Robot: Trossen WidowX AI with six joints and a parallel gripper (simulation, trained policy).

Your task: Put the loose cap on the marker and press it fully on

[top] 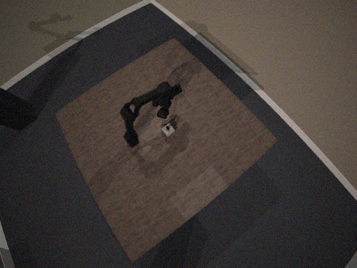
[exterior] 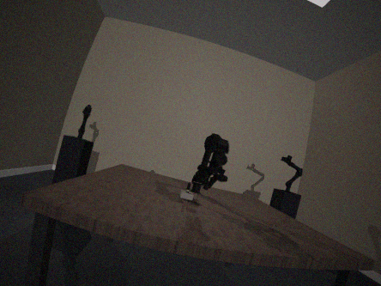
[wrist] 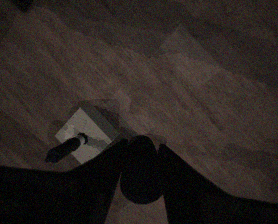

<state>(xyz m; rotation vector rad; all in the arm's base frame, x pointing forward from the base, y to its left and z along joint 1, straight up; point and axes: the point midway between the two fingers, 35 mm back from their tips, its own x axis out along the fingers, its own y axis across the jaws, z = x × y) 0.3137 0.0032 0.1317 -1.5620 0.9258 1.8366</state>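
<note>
The pale holder block lies 5 cm behind my gripper tip, 9 cm to the right of it and 8 cm below it. Round my gripper tip: dark round cap (1 cm ahead, 1 cm to the right, 1 cm above).
</note>
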